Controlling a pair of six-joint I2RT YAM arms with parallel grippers.
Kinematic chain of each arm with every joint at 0, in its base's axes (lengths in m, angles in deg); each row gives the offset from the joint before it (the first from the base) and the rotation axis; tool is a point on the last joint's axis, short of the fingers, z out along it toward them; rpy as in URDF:
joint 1: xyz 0 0 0.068 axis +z
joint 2: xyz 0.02 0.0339 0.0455 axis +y
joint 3: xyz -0.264 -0.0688 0 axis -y
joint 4: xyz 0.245 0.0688 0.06 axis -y
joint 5: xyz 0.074 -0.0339 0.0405 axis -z
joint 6: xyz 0.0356 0 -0.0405 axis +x
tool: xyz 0 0 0 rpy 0 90 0
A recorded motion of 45 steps. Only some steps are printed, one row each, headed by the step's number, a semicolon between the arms.
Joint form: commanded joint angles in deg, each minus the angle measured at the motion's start. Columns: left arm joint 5, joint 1, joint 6, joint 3, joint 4, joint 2; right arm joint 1, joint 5, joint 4, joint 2, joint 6, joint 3.
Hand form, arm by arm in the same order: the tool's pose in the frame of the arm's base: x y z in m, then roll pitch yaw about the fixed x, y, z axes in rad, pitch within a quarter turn. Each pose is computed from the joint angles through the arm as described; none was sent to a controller.
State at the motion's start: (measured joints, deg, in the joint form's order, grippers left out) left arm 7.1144 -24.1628 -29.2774 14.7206 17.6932 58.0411; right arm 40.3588 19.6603 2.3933 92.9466 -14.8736 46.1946
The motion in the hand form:
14: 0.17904 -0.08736 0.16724 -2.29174 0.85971 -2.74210; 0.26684 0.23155 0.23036 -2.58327 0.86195 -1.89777
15: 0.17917 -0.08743 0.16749 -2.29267 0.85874 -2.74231; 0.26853 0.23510 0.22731 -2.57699 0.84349 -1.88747
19: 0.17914 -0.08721 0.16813 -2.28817 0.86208 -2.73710; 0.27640 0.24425 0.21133 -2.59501 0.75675 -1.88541
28: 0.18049 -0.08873 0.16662 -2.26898 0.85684 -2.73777; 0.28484 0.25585 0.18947 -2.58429 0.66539 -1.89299
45: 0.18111 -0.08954 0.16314 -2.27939 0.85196 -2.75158; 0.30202 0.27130 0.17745 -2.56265 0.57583 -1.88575
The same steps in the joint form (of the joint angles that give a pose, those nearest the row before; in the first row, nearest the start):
14: 0.89 -0.42 0.22 0.47 -0.57 0.06; 1.42 -11.36 -2.58 -1.74 -4.02 11.28
15: 0.86 -0.43 0.19 0.56 -0.73 0.06; 1.71 -10.98 -2.85 -0.65 -4.65 11.94
19: 0.79 -0.39 0.19 0.55 -0.64 -0.12; 2.00 -10.33 -5.35 3.72 -6.48 14.41
28: 1.84 -0.44 -0.10 0.40 1.01 1.00; 2.72 -7.23 -6.46 9.16 -7.70 16.85
45: 2.03 -0.54 0.06 0.13 1.90 2.13; 2.89 -4.54 -10.01 15.47 -9.80 23.18

